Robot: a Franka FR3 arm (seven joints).
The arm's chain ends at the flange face. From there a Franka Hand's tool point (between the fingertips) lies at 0.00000 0.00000 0.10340 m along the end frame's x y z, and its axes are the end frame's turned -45 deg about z.
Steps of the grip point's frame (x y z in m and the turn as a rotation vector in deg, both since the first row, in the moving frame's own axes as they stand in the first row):
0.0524 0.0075 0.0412 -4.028 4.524 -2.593
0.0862 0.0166 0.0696 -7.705 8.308 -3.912
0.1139 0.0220 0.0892 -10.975 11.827 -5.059
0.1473 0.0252 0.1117 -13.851 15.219 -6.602
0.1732 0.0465 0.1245 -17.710 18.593 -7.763
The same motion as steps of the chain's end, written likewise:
0.0315 -0.0309 0.0418 0.351 6.047 -2.593
0.0524 -0.0478 0.0716 0.426 11.323 -3.912
0.0675 -0.0626 0.0933 0.602 16.123 -5.059
0.0859 -0.0825 0.1183 0.967 20.556 -6.602
0.1108 -0.0854 0.1347 0.624 25.670 -7.763

